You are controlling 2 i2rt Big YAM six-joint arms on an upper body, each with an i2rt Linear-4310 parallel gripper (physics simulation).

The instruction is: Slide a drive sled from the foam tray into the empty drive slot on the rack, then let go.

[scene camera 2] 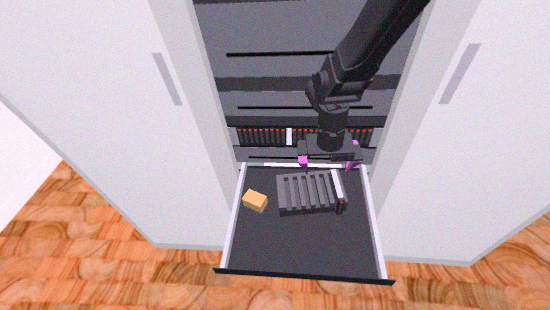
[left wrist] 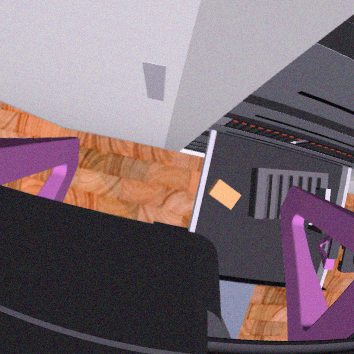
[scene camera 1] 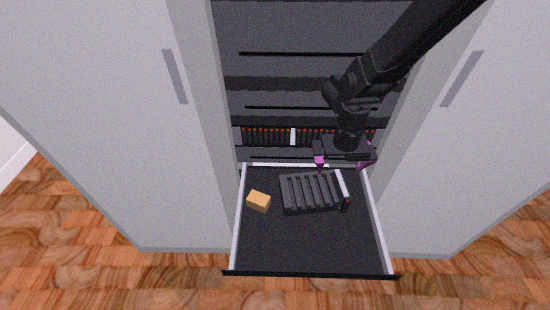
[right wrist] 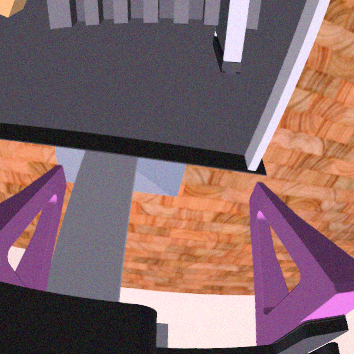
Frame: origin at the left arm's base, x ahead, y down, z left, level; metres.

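Seen in the pictures: left gripper, fingertip midpoint: [left wrist: 185, 174]; right gripper, fingertip midpoint: [scene camera 2: 326, 171] [left wrist: 335, 244] [scene camera 1: 337, 171] [right wrist: 158, 182].
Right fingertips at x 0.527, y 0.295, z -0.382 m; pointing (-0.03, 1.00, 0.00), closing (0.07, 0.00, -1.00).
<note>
A point is followed by its place in that frame.
The drive sled [scene camera 1: 342, 183] @(x 0.589, y 0.435, z -0.430 m) [scene camera 2: 337, 184] @(x 0.588, y 0.436, z -0.429 m) [right wrist: 236, 30] @(x 0.570, y 0.436, z -0.432 m), with a white top edge and dark front, stands in the rightmost part of the grey slotted foam tray [scene camera 1: 286, 194] @(x 0.581, y 0.490, z -0.258 m) [scene camera 2: 282, 194] @(x 0.581, y 0.490, z -0.260 m) [left wrist: 255, 192] @(x 0.596, y 0.496, z -0.242 m). The empty drive slot [scene camera 1: 293, 136] [scene camera 2: 289, 136] shows as a pale gap in the rack's row of dark, red-tipped drives [scene camera 1: 265, 137] @(x 0.726, y 0.377, z -0.187 m) [scene camera 2: 260, 137] @(x 0.727, y 0.377, z -0.183 m). My right gripper [scene camera 1: 340, 171] @(x 0.527, y 0.295, z -0.382 m) [scene camera 2: 327, 171] @(x 0.527, y 0.295, z -0.382 m) [right wrist: 158, 182] @(x 0.527, y 0.295, z -0.382 m) is open and empty, pointing down; it overlaps the tray's back edge in the scene views. My left gripper [left wrist: 185, 174] @(x 0.604, y -0.090, z -0.002 m) is open and empty, away from the tray.
The foam tray lies in a pulled-out drawer [scene camera 1: 237, 215] @(x 0.515, y 0.513, z -0.105 m) [scene camera 2: 230, 215] [left wrist: 204, 175] @(x 0.610, y 0.513, z -0.106 m) [right wrist: 290, 92] @(x 0.491, y 0.513, z -0.543 m) with pale side walls. A tan block [scene camera 1: 258, 201] @(x 0.562, y 0.505, z -0.168 m) [scene camera 2: 255, 200] @(x 0.565, y 0.506, z -0.172 m) [left wrist: 225, 194] @(x 0.574, y 0.505, z -0.168 m) lies left of the tray. Pale cabinet doors [scene camera 1: 125, 150] @(x 0.707, y 0.431, z 0.287 m) [scene camera 2: 120, 150] @(x 0.707, y 0.431, z 0.324 m) flank the rack. My right arm crosses the rack front.
</note>
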